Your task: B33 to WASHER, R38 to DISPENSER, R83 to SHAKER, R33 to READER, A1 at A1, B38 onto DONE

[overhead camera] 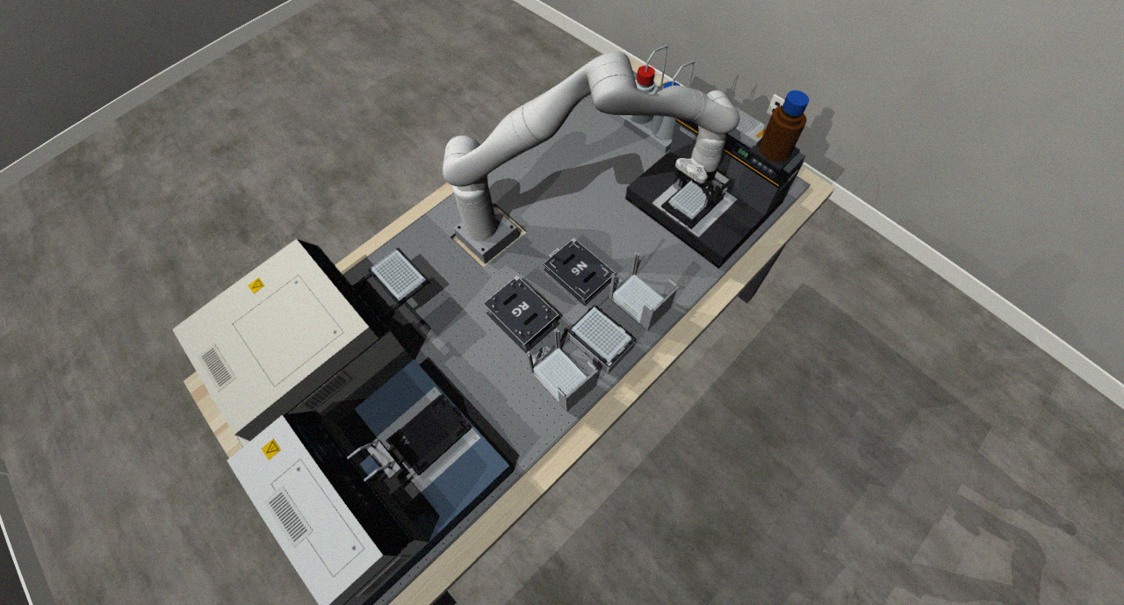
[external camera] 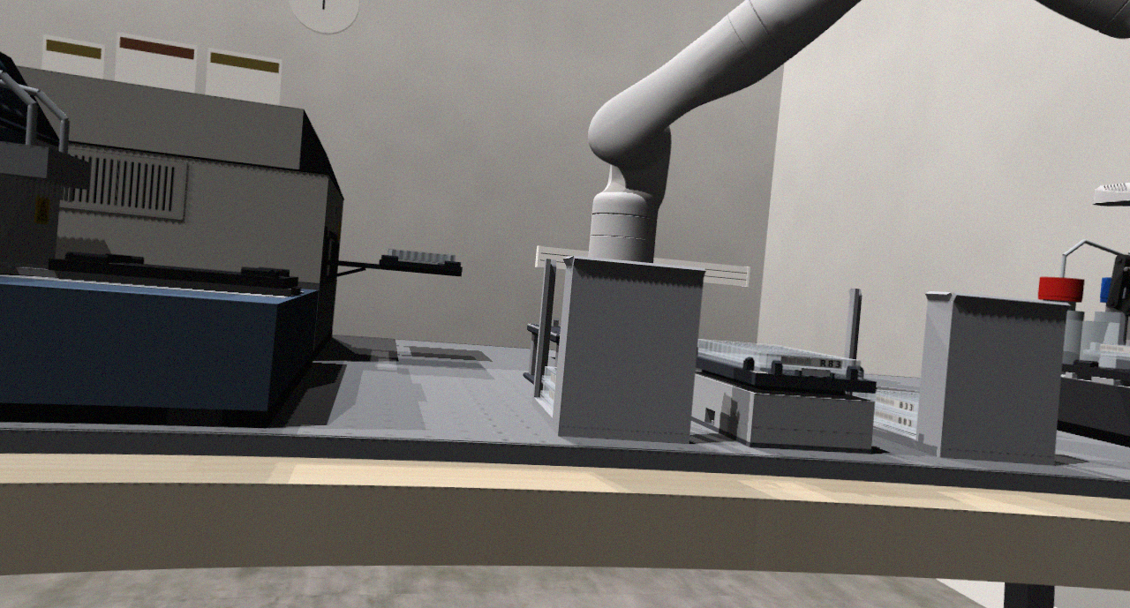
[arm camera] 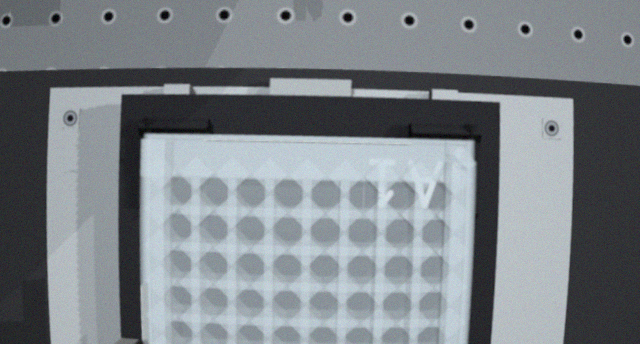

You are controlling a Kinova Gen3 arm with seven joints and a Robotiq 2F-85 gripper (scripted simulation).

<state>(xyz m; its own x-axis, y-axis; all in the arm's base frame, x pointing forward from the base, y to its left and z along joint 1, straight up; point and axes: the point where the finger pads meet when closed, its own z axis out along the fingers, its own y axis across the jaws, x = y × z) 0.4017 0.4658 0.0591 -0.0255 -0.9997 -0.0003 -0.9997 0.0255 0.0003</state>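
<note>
My gripper is now 10 mm above the plate R38. The rest, counted from my hand: plate B33 (80 mm ahead, 330 mm to the right, 70 mm below); nest N6 (100 mm behind, 370 mm to the right, 70 mm below); brown bottle (110 mm ahead, 170 mm to the left, 190 mm above).
</note>
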